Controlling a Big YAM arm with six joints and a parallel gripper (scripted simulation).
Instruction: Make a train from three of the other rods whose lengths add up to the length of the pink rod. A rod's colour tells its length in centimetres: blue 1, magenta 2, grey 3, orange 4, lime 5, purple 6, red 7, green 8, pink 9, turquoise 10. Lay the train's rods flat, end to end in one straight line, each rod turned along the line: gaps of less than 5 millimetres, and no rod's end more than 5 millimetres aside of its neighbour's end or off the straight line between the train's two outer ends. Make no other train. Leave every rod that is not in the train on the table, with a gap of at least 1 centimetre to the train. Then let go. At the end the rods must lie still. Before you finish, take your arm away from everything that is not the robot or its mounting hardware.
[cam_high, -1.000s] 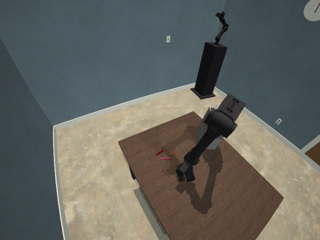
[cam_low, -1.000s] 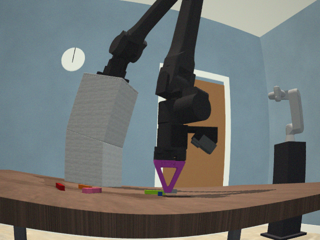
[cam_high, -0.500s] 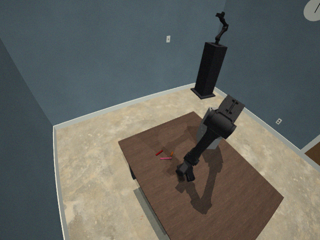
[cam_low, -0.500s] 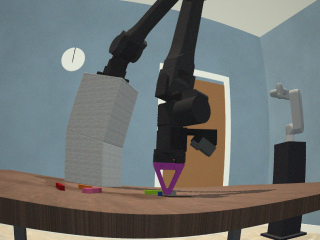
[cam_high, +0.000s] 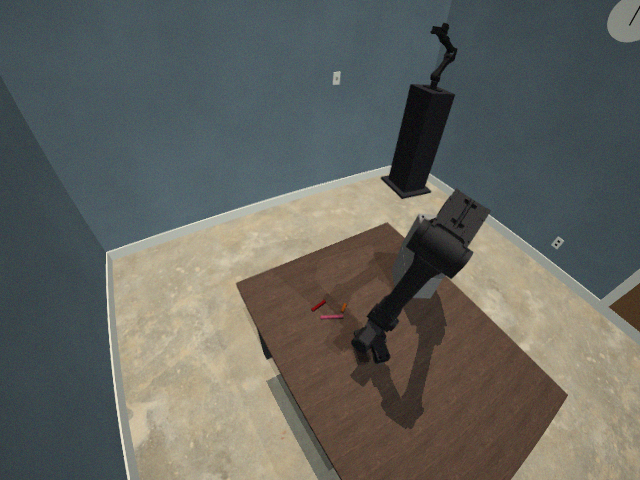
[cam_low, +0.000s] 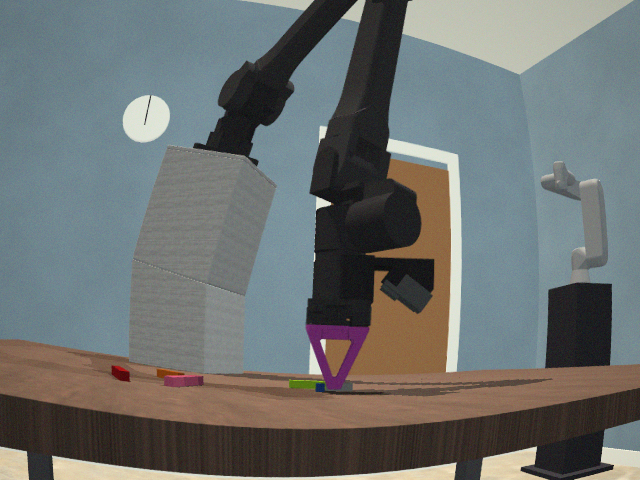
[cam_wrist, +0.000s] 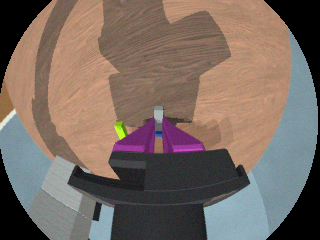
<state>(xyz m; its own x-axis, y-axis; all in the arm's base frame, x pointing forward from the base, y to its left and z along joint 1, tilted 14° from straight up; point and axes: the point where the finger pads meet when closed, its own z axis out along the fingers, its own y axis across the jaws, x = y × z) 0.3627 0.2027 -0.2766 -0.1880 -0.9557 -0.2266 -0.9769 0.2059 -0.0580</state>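
Now: hand 10 mm to the right of the grey rod and 10 mm above it. The rest, counted from my hand: lime rod 60 mm behind, 20 mm to the right, 10 mm below; then blue rod 20 mm to the right, 10 mm below; then pink rod 170 mm to the right, 60 mm ahead, 10 mm below.
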